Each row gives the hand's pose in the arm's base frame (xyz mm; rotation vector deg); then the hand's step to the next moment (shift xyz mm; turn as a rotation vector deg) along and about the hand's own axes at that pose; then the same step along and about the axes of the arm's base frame.
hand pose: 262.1 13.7 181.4 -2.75 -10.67 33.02
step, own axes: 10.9 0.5 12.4 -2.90 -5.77 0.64
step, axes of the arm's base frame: 6.4 6.3 13.9 0.59 -6.42 0.72
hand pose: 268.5 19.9 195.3 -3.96 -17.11 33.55
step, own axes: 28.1 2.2 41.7 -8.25 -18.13 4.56
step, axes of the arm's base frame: 8.7 16.6 46.7 1.79 -19.75 4.92
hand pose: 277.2 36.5 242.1 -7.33 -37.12 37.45
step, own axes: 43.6 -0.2 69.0 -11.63 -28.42 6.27
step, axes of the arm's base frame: -14.7 20.1 77.7 4.13 -30.10 7.69
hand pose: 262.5 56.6 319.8 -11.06 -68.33 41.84
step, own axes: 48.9 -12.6 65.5 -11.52 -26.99 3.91
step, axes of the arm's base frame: -44.8 4.9 69.3 5.66 -28.40 6.15
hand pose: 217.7 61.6 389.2 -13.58 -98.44 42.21
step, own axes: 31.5 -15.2 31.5 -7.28 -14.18 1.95
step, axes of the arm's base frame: -35.0 -6.3 30.8 3.42 -15.53 2.25
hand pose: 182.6 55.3 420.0 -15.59 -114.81 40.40
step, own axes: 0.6 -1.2 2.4 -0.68 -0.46 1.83
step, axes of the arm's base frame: -2.2 -1.6 0.2 -1.16 -1.36 -0.91
